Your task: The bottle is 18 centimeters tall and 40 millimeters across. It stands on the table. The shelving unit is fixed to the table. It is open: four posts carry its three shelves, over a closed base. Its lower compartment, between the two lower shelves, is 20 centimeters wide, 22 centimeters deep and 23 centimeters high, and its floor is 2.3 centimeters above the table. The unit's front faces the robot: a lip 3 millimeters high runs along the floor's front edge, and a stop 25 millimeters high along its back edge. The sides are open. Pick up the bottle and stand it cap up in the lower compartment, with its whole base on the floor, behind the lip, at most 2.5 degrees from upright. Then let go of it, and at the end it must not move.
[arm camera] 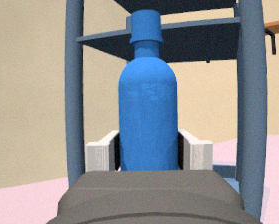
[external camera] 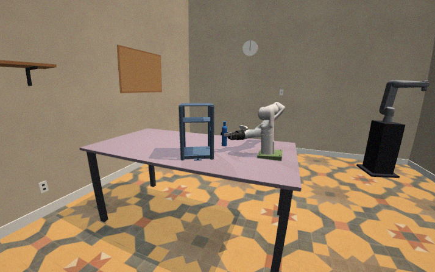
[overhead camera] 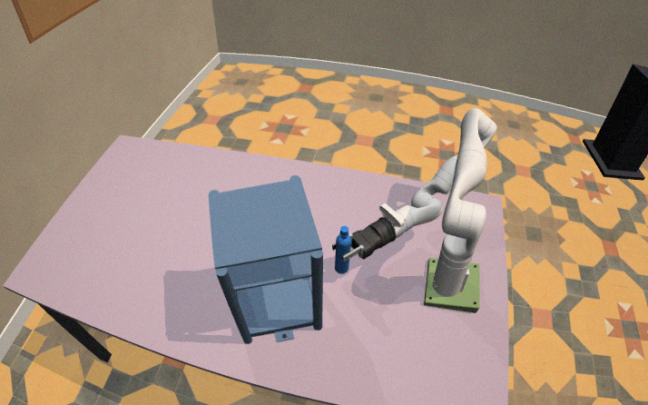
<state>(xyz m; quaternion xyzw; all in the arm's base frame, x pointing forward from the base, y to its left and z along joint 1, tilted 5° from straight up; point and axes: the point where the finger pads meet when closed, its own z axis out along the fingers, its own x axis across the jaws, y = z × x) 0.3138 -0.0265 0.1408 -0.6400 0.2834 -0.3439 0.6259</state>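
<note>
Now: hand 190 mm short of the shelving unit, 90 mm to the right of it and 40 mm below it. The rest, counted from my hand: blue bottle 30 mm above.
</note>
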